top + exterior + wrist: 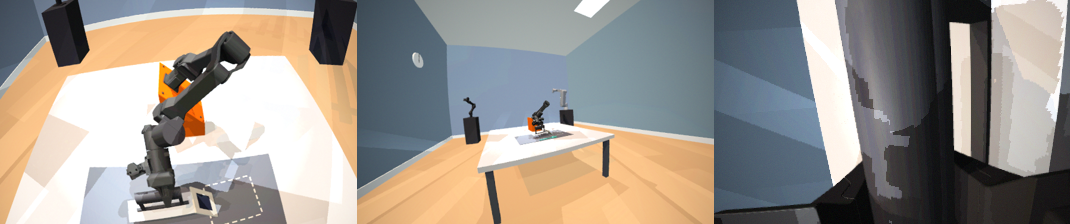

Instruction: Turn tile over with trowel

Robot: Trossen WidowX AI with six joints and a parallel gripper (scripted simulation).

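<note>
Now: the white tile 4 cm behind my gripper tip, 9 cm to the left of it and 6 cm below it. Also, from my gripper tip: trowel 3 cm behind, 1 cm below; mat 4 cm behind, 2 cm to the left, 11 cm below.
</note>
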